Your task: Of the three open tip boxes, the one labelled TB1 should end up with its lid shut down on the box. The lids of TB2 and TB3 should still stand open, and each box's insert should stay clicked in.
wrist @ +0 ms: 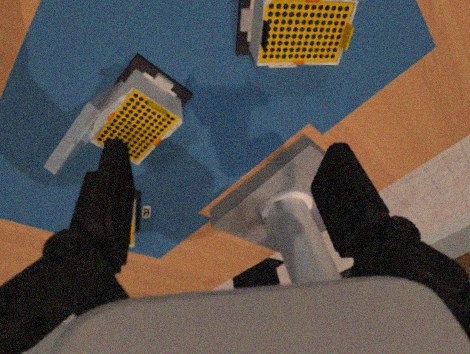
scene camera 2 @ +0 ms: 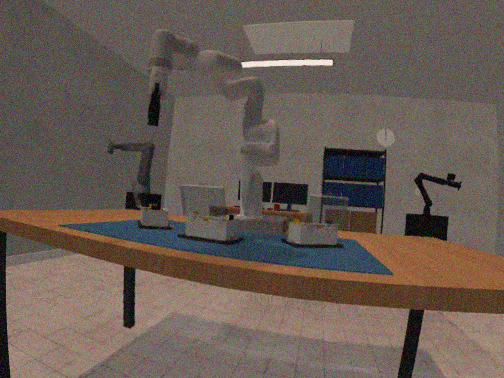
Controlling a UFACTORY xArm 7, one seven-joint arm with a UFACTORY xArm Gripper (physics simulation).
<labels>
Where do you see a clear lid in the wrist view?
96, 111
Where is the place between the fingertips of the gripper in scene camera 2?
At 153, 122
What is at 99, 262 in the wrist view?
The gripper.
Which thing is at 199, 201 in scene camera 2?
A clear lid.
</labels>
